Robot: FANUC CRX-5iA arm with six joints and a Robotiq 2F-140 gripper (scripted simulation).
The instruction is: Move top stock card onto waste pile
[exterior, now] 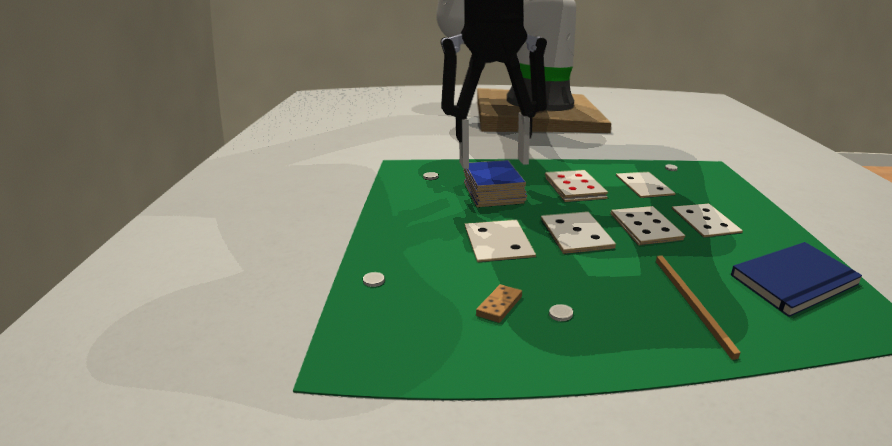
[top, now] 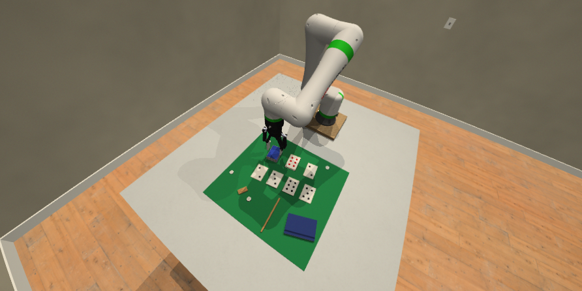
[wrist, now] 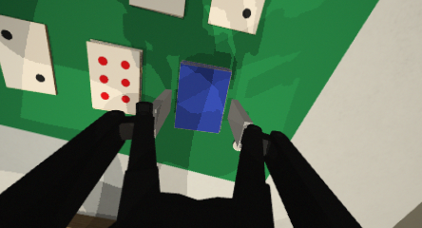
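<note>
Right now the two-pip card is 230 mm to the left of my hand, 70 mm below it and 40 mm behind it. Also, from my hand: green mat (140 mm to the left, 120 mm ahead, 80 mm below); wooden stick (280 mm ahead, 200 mm to the left, 70 mm below).
</note>
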